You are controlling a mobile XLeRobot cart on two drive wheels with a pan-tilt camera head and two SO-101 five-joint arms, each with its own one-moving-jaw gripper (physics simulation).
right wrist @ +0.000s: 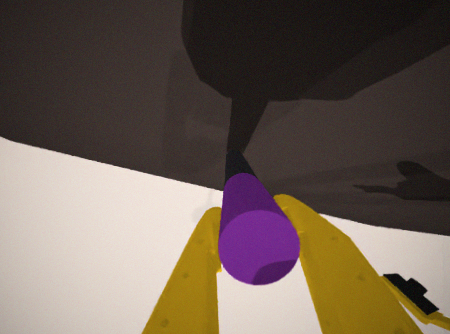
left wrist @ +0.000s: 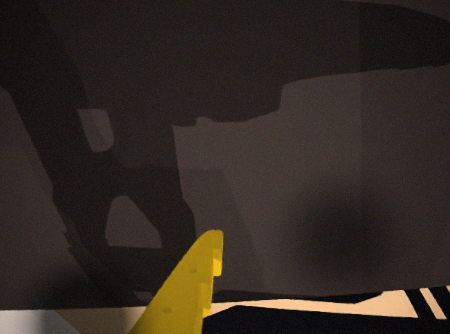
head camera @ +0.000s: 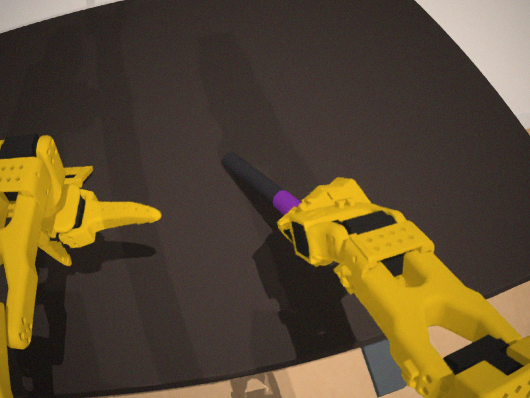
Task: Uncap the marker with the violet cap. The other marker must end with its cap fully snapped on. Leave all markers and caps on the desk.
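Places are measured from the left arm's base along level axes (x left, y up, z ahead), in centimetres.
Pixels of known places: left end effector, tool point: (left wrist: 222, 247) (head camera: 70, 261); right end effector, tool point: (right wrist: 222, 219) (head camera: 304, 204).
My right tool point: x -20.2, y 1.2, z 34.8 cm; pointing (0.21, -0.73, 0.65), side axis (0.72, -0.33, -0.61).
Ahead of a thing's pixels: the offset from my right tool point to its middle. Level surfaces: height alone.
The marker with the violet cap has its dark body {dx +3.8, dy -2.7, dz +4.2 cm} (head camera: 252, 176) (right wrist: 237, 164) pointing to the upper left in the head view. Its violet cap {dx +0.8, dy -0.5, dz -0.4 cm} (head camera: 286, 201) (right wrist: 257, 245) is on the body, with no gap showing between them. My right gripper (head camera: 291, 214) (right wrist: 249, 204) is shut on the cap, one jaw on each side. The marker's far end is near its shadow on the desk; whether it touches is unclear. My left gripper (head camera: 113, 238) is wide open and empty, to the left of the marker; its notched jaw (left wrist: 187, 290) shows in the left wrist view. The other marker does not show.
The dark desk {dy -6.7 cm} (head camera: 380, 90) (left wrist: 310, 135) (right wrist: 90, 80) lies under both arms, with broad arm shadows on it. Its near edge crosses the lower part of the head view. A blue-grey block (head camera: 382, 370) shows below that edge, beside the right arm.
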